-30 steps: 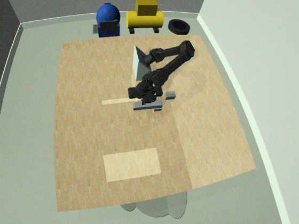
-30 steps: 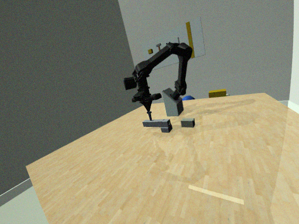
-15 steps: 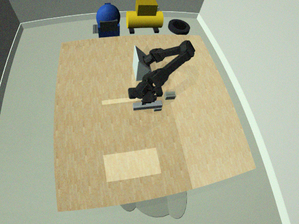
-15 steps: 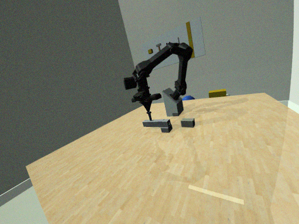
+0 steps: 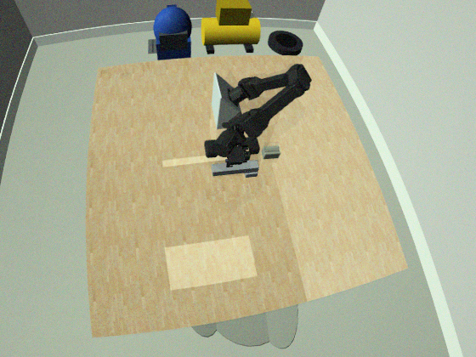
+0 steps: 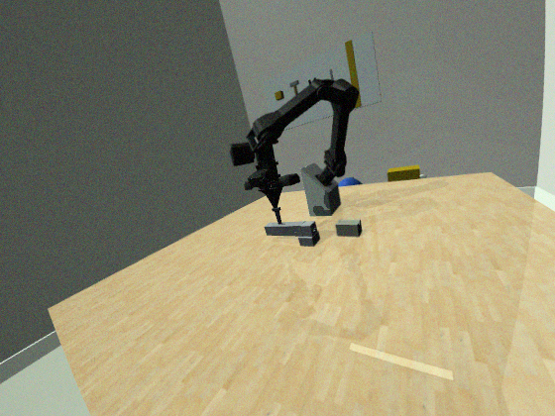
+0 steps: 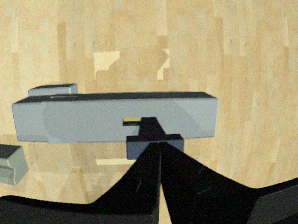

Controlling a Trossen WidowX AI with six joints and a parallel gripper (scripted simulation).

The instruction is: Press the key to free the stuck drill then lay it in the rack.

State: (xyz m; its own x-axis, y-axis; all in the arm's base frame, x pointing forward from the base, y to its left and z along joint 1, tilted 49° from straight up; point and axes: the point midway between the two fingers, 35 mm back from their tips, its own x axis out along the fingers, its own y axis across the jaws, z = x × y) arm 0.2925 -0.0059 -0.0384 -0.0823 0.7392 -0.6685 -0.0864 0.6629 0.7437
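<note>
Now: the drill bit 80 mm below my gripper tip, 60 mm to the left of it and 10 mm behind it. The rest, counted from my gripper tip: rack 200 mm to the left, 100 mm below, 90 mm behind; dark key 30 mm below.
</note>
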